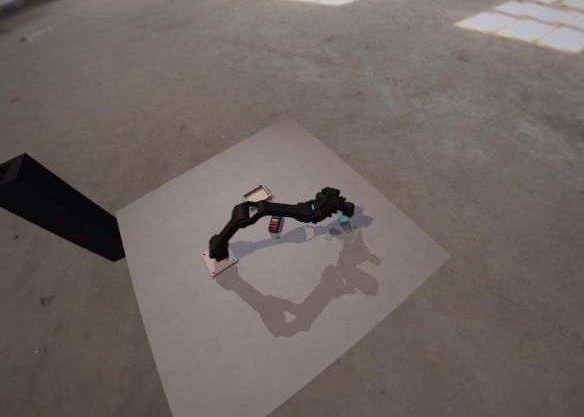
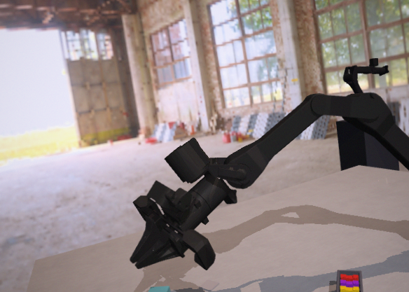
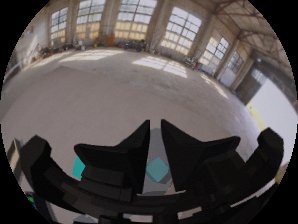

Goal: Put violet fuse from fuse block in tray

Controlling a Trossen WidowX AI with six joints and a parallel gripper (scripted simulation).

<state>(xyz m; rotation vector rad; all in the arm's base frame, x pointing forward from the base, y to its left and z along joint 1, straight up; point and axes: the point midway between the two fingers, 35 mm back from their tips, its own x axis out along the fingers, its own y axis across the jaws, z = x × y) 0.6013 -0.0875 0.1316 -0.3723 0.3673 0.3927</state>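
Now: gripper tip 340 mm past the violet fuse, 90 mm to the right of it and 100 mm above it. The rest, counted from my gripper tip: teal cube (30 mm behind, 50 mm to the right, 110 mm below).
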